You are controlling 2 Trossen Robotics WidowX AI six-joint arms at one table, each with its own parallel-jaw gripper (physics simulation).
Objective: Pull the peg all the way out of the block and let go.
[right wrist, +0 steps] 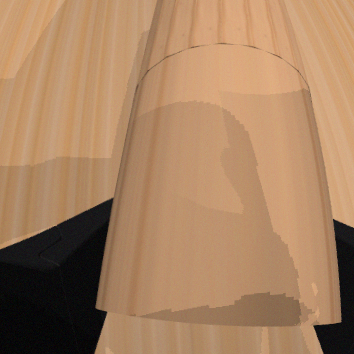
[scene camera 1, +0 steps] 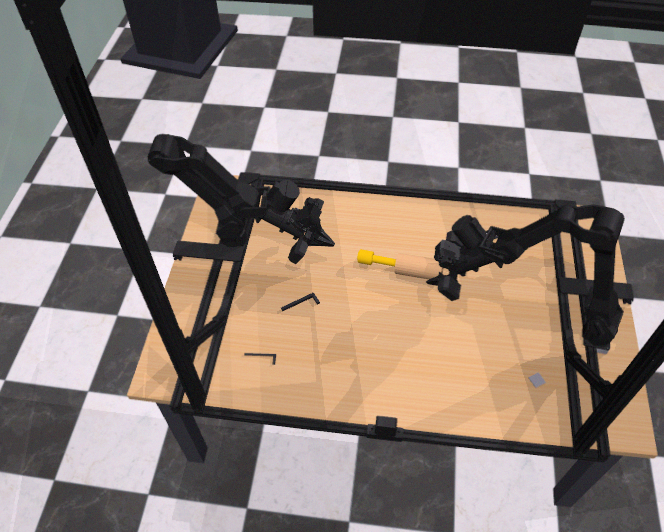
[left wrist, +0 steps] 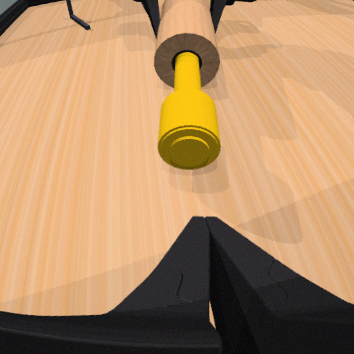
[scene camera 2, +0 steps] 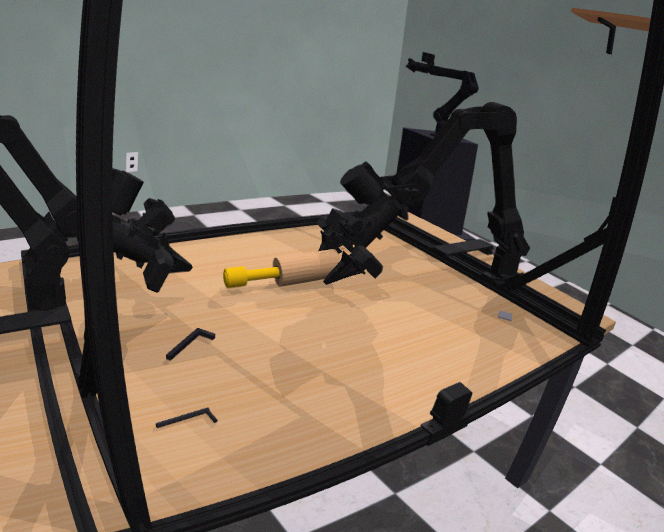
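Where they show: left gripper, fingertip midpoint: (scene camera 1: 334,245) (left wrist: 202,227) (scene camera 2: 191,268); right gripper, fingertip midpoint: (right wrist: 207,211) (scene camera 1: 428,273) (scene camera 2: 318,276); left arm's base, link origin: (scene camera 1: 233,240) (scene camera 2: 46,305); right arm's base, link origin: (scene camera 1: 596,336) (scene camera 2: 503,272).
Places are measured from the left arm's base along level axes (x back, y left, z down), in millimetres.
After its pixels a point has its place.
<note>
The yellow peg (scene camera 1: 365,257) {z -20, x -367, y 35 mm} (scene camera 2: 235,277) {z -13, x -361, y 30 mm} (left wrist: 189,117) {z -24, x -353, y 46 mm} has a thick head and a thinner shaft. Its shaft end is inside the hole of the round wooden block (scene camera 1: 415,266) {z -35, x -501, y 34 mm} (scene camera 2: 307,269) {z -22, x -499, y 25 mm} (left wrist: 186,22) {z -38, x -467, y 50 mm} (right wrist: 220,175) {z -43, x -544, y 45 mm}; its head and part of the shaft stick out toward the left gripper. My left gripper (scene camera 1: 333,243) {z -33, x -278, y 41 mm} (scene camera 2: 190,267) {z -33, x -278, y 41 mm} (left wrist: 202,227) {z -33, x -278, y 41 mm} is shut and empty, a short gap from the peg's head. My right gripper (scene camera 1: 435,275) {z 8, x -537, y 53 mm} (scene camera 2: 327,266) {z 8, x -537, y 53 mm} is shut on the block near its far end; the right wrist view shows a dark finger on each side of it.
Two black L-shaped keys, one (scene camera 1: 299,301) {z 12, x -238, y -129 mm} (scene camera 2: 189,342) {z 16, x -243, y -125 mm} nearer the arms and one (scene camera 1: 260,354) {z 14, x -199, y -303 mm} (scene camera 2: 186,417) {z 15, x -202, y -304 mm} nearer the front edge, lie on the table (scene camera 1: 421,376) {z 19, x -585, y -242 mm} (scene camera 2: 332,399) {z 19, x -408, y -304 mm}. A small grey square (scene camera 1: 536,380) {z 16, x -850, y -174 mm} (scene camera 2: 504,315) {z 16, x -848, y -172 mm} lies at the right. Black frame rails border the table top.
</note>
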